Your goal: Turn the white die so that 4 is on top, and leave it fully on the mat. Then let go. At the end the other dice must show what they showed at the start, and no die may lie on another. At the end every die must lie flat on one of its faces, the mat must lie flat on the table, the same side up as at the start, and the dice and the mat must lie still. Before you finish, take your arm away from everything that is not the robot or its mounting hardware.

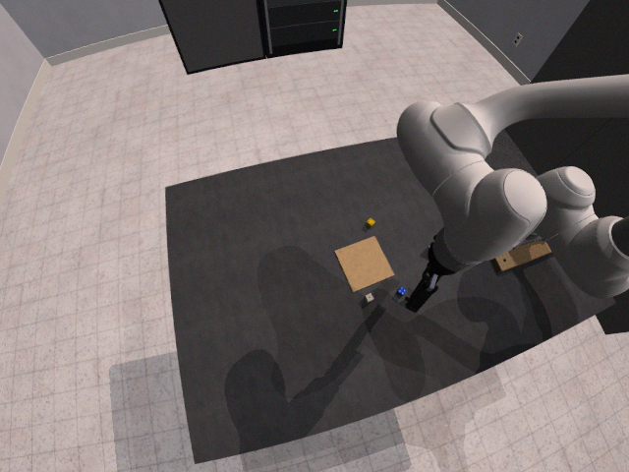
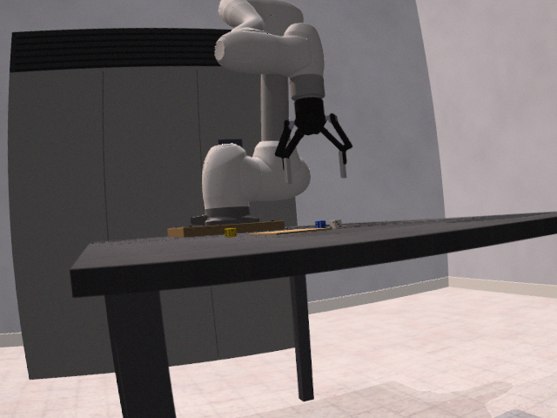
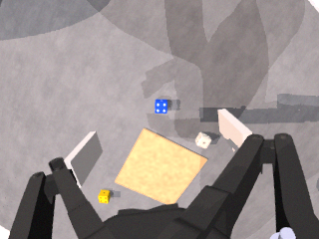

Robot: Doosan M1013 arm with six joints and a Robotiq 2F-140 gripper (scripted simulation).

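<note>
The white die is 12 cm below my hand and 10 cm ahead of it. The rest, counted from my hand: blue die (12 cm below); tan mat (13 cm below, 11 cm to the right, 8 cm ahead); yellow die (23 cm to the right, 12 cm below, 3 cm ahead).
</note>
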